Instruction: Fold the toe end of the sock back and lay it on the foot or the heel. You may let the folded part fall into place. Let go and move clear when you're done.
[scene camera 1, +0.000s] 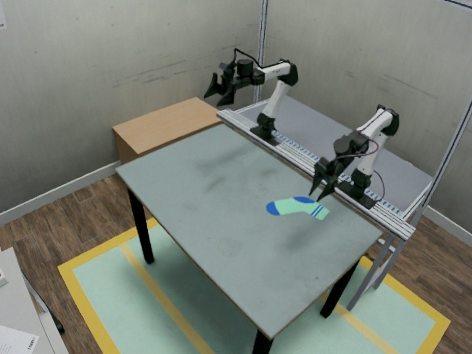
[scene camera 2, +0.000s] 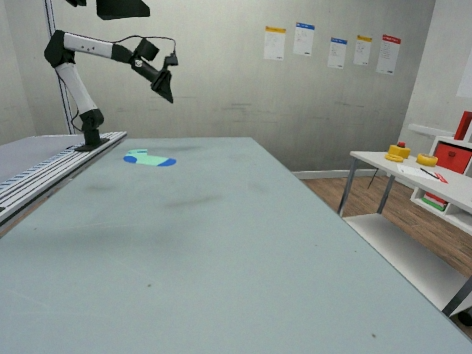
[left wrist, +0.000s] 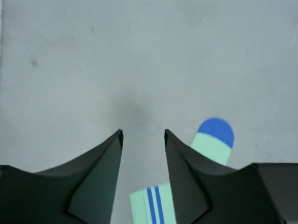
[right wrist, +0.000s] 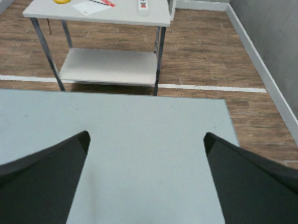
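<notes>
Visible: a mint sock (scene camera 1: 295, 204). My left gripper (left wrist: 143, 132) can be seen as well. My right gripper (scene camera 1: 209, 101), (right wrist: 147, 134) appears in both of those views.
</notes>
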